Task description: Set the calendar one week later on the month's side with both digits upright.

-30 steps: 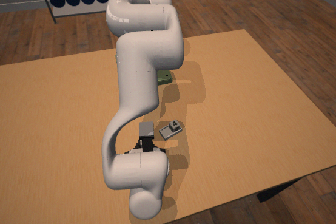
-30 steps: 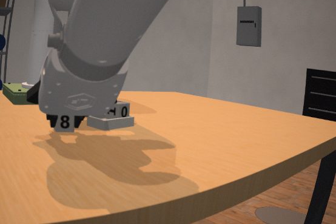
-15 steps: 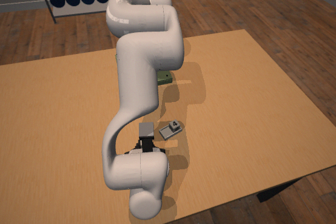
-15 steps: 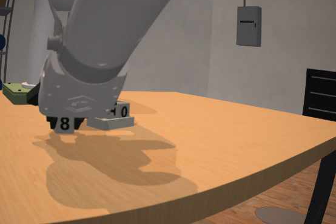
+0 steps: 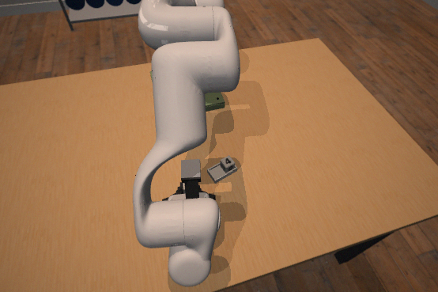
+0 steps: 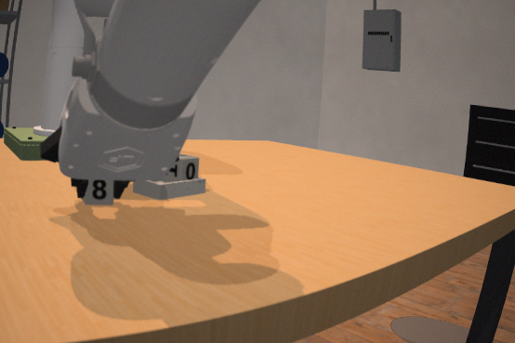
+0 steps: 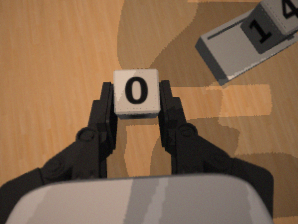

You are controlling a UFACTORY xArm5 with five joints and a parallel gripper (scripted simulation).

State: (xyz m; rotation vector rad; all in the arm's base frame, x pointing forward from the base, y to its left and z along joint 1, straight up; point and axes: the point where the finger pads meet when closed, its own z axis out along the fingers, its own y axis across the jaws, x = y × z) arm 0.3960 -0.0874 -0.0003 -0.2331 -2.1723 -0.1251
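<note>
The digit cube is 2 cm behind my hand and 1 cm below it. Round my hand: tray 11 cm to the left, 4 cm behind, 2 cm below.
</note>
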